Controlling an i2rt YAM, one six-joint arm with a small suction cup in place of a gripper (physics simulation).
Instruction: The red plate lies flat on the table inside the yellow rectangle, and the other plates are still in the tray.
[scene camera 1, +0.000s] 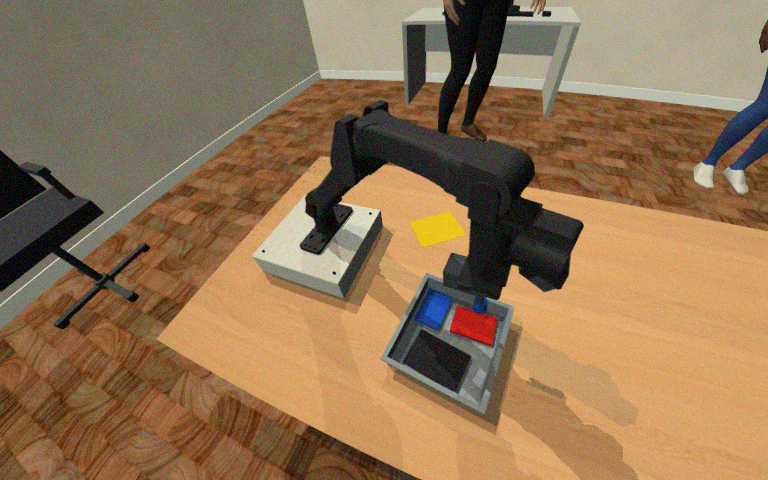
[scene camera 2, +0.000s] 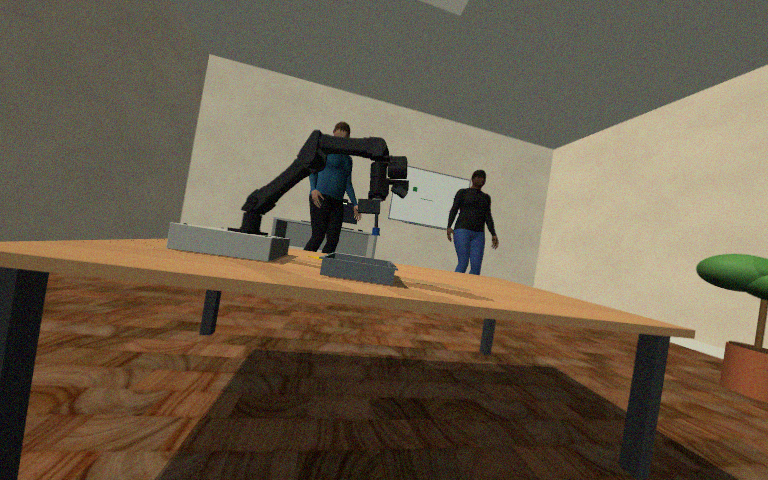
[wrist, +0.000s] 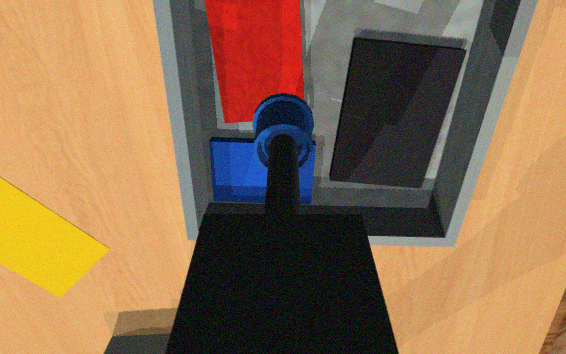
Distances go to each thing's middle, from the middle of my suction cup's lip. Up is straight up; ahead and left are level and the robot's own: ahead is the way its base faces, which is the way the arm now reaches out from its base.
Labels:
I see the grey tray (scene camera 1: 475, 387) 4 cm behind my suction cup, 3 cm to the right of it and 12 cm below it. Round my suction cup: black plate (scene camera 1: 441, 362) (5 cm behind, 9 cm to the right, 14 cm below); then blue plate (scene camera 1: 431, 313) (10 cm behind, 3 cm to the left, 14 cm below); then red plate (scene camera 1: 480, 327) (1 cm ahead, 2 cm to the left, 14 cm below).

